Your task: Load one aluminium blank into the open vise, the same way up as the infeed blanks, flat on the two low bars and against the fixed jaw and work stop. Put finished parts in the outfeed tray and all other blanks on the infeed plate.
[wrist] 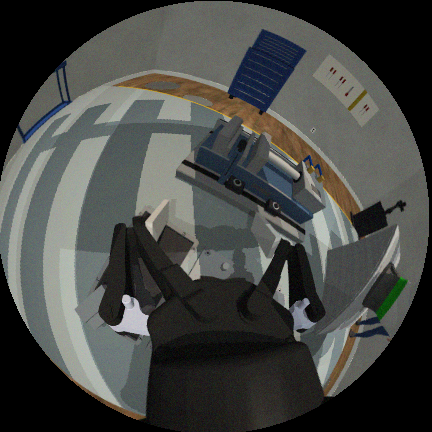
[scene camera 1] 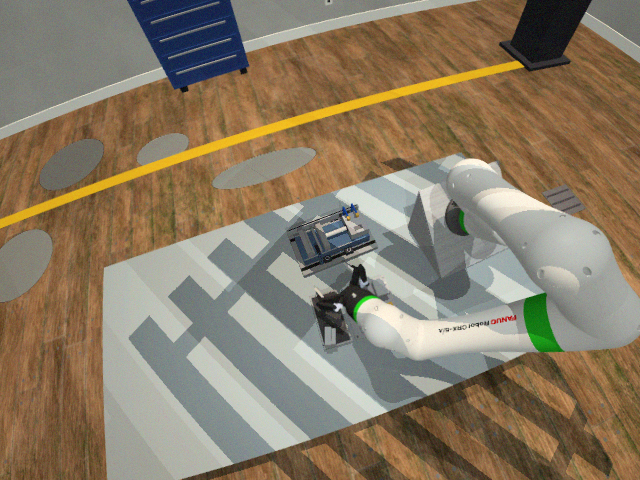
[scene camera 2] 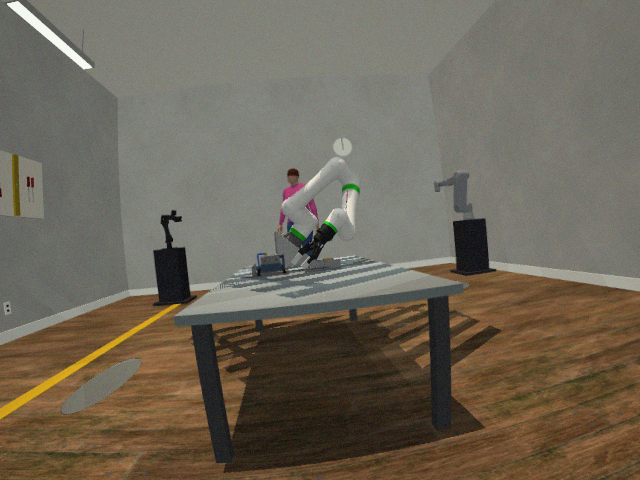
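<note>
The blue vise stands open, with its grey jaws apart and no blank visible between them. My gripper is open and empty, with its fingers spread wide on the near side of the vise. In scene camera 2 the gripper is low over the table. The dark tray lies below and beside one finger, which partly hides it. A grey block sits at the tray's end. A light grey plate with a round pin shows between the fingers. The arm hides much of the infeed area, and blanks there cannot be made out.
A tall grey angled panel stands on the table to the right of the vise, beside the arm's base. Blue-and-yellow fittings rise at the vise's far end. The table has striped shadows. A person stands behind it.
</note>
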